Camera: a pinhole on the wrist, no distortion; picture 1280 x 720 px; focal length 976.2 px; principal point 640.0 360.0 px. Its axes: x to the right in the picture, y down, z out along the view. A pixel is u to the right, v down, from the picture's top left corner.
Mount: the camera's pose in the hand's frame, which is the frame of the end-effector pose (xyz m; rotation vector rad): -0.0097 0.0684 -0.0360 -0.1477 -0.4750 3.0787
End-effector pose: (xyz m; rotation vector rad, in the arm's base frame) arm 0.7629 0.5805 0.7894 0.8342 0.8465 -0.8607
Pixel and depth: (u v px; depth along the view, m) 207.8 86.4 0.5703
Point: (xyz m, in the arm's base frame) 1.0305 0.0418 0.8736
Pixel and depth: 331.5 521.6 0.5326
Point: 0.7710 0.0791 0.8384
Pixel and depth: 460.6 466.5 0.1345
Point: 0.7997 0.5076 0.8282
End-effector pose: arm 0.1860 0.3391 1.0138 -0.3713 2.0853 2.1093
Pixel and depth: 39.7 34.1 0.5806
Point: -0.1525 0.9230 0.9967
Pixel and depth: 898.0 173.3 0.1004
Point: 0.2094 0.4034 1.0820
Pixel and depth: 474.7 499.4 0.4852
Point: 0.1753 0.7506 0.8674
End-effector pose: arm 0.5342 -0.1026 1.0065 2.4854 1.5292 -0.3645
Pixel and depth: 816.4 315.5 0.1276
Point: 0.5386 -0.1820 0.9415
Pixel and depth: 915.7 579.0 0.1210
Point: 0.5098 -0.1730 0.9600
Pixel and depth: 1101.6 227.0 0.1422
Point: 0.5266 -0.2289 0.9427
